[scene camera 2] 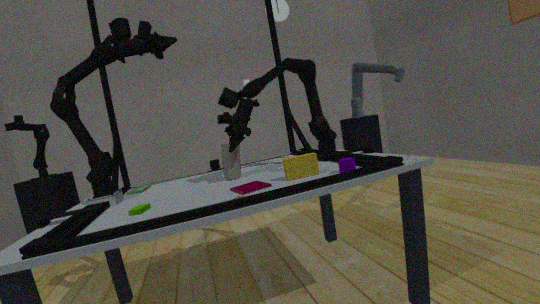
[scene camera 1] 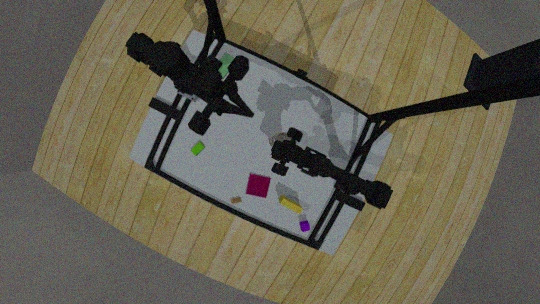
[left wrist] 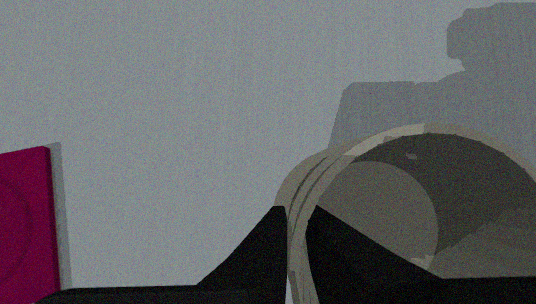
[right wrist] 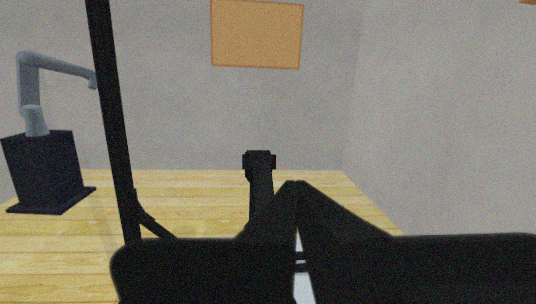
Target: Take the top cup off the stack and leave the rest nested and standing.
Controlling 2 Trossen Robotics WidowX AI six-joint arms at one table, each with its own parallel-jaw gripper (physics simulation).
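Pixels of known places: left gripper, between the fingertips: [scene camera 2: 230,152] [left wrist: 294,217]; right gripper, between the fingertips: [scene camera 2: 176,39] [scene camera 1: 253,115] [right wrist: 294,189]; left arm's base, origin of its link: [scene camera 2: 328,153]; right arm's base, origin of its link: [scene camera 2: 104,194].
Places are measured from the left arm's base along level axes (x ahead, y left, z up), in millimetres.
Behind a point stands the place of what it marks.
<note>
A stack of nested beige cups [scene camera 2: 231,167] [left wrist: 372,200] stands roughly upright on the table. In scene camera 1 it is almost hidden under my left arm. My left gripper [scene camera 1: 275,150] {z 87, x 412, y -11 mm} [scene camera 2: 233,148] {z 87, x 412, y -11 mm} [left wrist: 294,217] {z 87, x 412, y -11 mm} is shut on the near side of the stack's rim, one finger outside and one inside the opening. Several close rim edges show at the fingers; which cup walls are between them I cannot tell. My right gripper [scene camera 1: 251,115] {z 534, x 527, y -41 mm} [scene camera 2: 174,40] {z 534, x 527, y -41 mm} [right wrist: 294,189] {z 534, x 527, y -41 mm} is shut and empty, high above the table.
A magenta square [scene camera 1: 258,185] {z -14, x 404, y 186 mm} [scene camera 2: 251,187] {z -13, x 407, y 212 mm} [left wrist: 25,220] {z -14, x 413, y 155 mm} lies near the stack. A yellow block [scene camera 1: 290,204] {z 49, x 240, y 200 mm} [scene camera 2: 301,166] {z 16, x 235, y 220 mm} and a purple cube [scene camera 1: 305,226] {z 18, x 112, y 283 mm} [scene camera 2: 347,165] {z 2, x 120, y 306 mm} are to its right. A green block [scene camera 1: 198,148] {z -6, x 736, y 140 mm} [scene camera 2: 139,209] {z -8, x 736, y 173 mm} and a pale green piece [scene camera 1: 225,64] {z -11, x 791, y -283 mm} [scene camera 2: 138,189] {z -11, x 795, y -243 mm} lie left.
</note>
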